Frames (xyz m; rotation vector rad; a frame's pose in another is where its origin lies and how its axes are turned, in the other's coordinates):
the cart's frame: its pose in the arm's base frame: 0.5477 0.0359 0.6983 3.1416 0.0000 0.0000
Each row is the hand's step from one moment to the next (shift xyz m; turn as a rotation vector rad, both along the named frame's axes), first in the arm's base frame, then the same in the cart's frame.
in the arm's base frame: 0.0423 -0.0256 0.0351 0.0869 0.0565 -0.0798
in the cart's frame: 0.0423 0.0256 -0.0351 0.0869 -0.0565 0.0798
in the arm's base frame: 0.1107 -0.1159 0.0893 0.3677 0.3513 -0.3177
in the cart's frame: 0.1107 0.1159 -0.0893 0.3677 -0.3513 0.3177
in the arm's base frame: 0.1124 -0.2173 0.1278 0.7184 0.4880 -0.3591
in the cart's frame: 0.1124 0.2173 -0.1278 0.7184 -0.4880 0.3591
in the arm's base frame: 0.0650 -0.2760 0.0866 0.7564 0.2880 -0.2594
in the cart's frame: 0.0650 0.2760 -0.0866 0.7564 -0.2880 0.2594
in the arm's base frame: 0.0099 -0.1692 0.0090 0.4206 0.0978 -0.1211
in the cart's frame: 0.0099 0.1692 -0.0090 0.4206 -0.0978 0.1211
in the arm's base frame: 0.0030 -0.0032 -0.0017 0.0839 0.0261 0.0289
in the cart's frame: 0.0030 0.0032 0.0017 0.0839 -0.0261 -0.0289
